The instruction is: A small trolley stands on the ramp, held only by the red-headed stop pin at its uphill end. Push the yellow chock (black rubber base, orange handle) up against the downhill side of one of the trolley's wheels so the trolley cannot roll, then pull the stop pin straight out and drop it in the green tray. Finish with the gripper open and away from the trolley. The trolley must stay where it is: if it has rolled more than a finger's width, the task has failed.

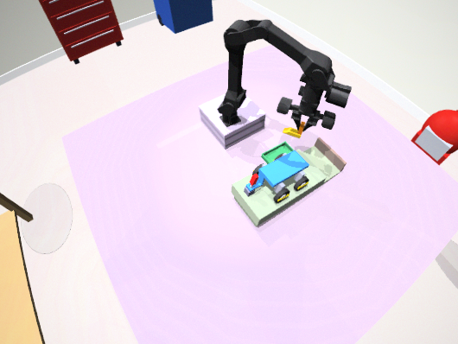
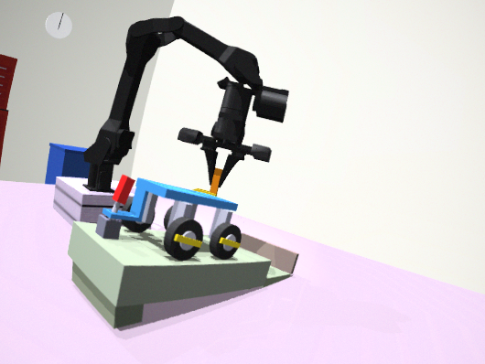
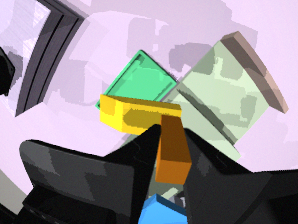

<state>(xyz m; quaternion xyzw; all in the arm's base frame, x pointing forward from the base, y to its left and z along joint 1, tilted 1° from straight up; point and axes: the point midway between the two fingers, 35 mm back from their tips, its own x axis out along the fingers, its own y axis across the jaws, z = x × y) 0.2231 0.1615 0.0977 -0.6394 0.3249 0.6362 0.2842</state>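
Right now the yellow chock is 20 mm behind my gripper tip, 10 mm to the right of it and 10 mm below it. Round my gripper tip: blue trolley (100 mm ahead, 140 mm to the right, 40 mm below); then green tray (30 mm behind, 50 mm to the right, 160 mm below); then brown end board (80 mm ahead, 120 mm to the left, 120 mm below).
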